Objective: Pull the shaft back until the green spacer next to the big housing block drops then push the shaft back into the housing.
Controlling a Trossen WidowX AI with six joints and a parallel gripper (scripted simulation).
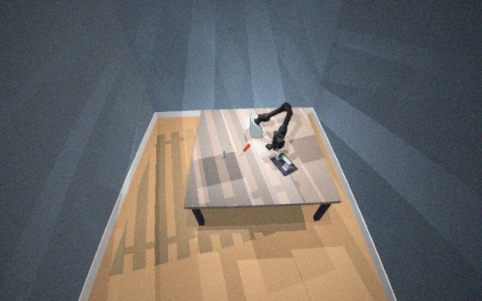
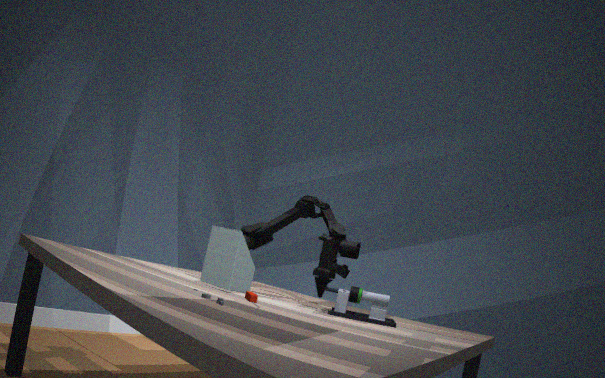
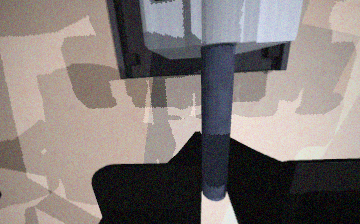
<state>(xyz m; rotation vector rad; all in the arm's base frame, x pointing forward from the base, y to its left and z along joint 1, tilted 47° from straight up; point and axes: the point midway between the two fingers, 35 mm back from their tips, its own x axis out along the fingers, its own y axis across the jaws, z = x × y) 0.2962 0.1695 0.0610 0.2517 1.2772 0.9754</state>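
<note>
The dark blue shaft lies 60 mm ahead of my gripper tip, 30 mm to the left of it and 30 mm above it. Also, from my gripper tip: green spacer (120 mm ahead, 60 mm to the left, 30 mm above); dark spacer (100 mm ahead, 50 mm to the left, 30 mm above); red-handled screwdriver (40 mm behind, 290 mm to the right, 40 mm below).
</note>
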